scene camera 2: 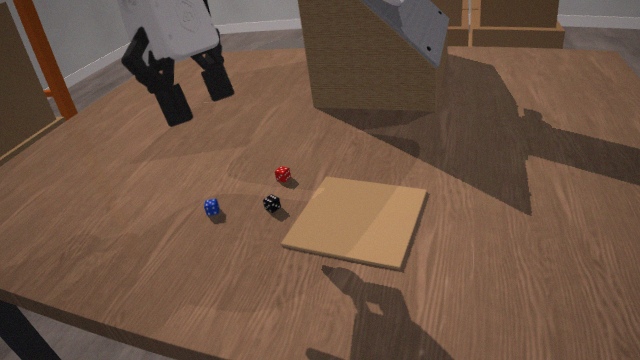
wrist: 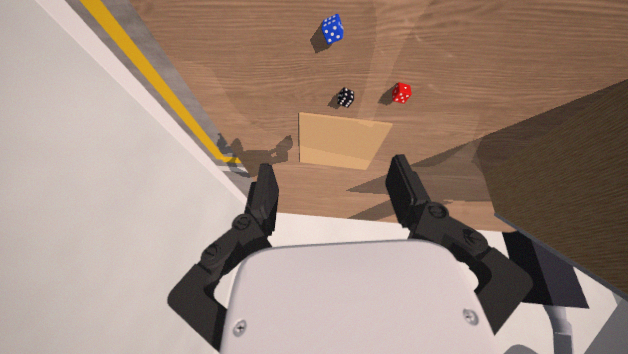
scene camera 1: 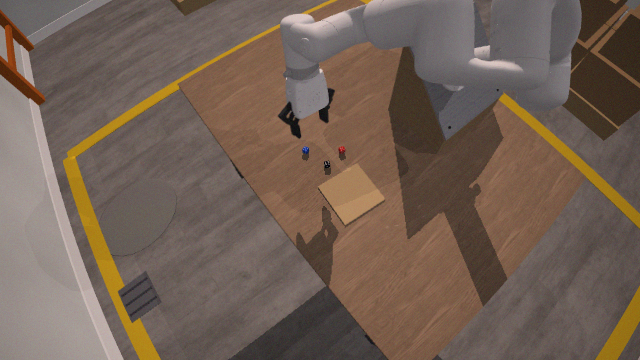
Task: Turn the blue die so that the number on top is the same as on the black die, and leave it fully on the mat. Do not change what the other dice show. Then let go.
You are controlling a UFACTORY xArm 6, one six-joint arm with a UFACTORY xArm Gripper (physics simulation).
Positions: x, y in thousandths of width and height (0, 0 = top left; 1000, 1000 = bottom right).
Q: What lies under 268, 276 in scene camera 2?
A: The gripper.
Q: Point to a tan mat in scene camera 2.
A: At 574, 618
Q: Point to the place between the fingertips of the gripper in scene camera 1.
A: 485, 357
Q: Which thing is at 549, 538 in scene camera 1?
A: A tan mat.
